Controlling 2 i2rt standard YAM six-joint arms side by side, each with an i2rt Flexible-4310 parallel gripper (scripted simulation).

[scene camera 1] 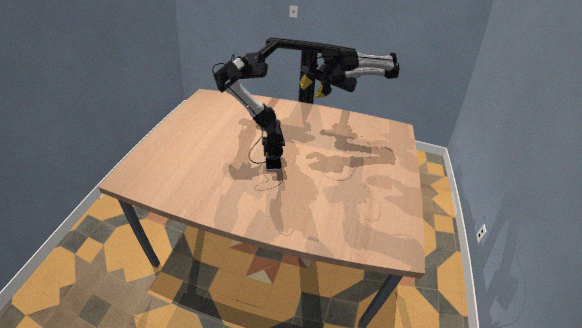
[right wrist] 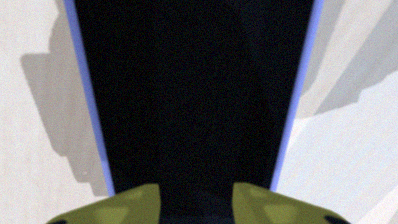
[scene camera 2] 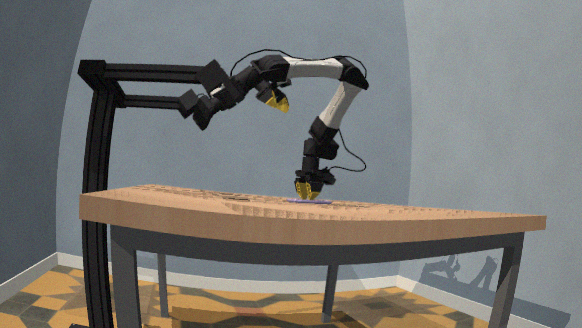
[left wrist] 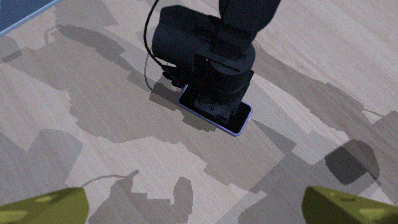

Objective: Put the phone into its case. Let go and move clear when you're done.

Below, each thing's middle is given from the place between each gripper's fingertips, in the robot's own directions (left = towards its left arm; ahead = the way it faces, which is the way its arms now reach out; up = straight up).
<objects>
I see the black phone (right wrist: 194, 103) 10 mm ahead of my right hand (scene camera 2: 307, 199) and 10 mm below it.
I see the black phone 80 mm ahead of my left hand, 140 mm to the right of it and 340 mm below it.
</objects>
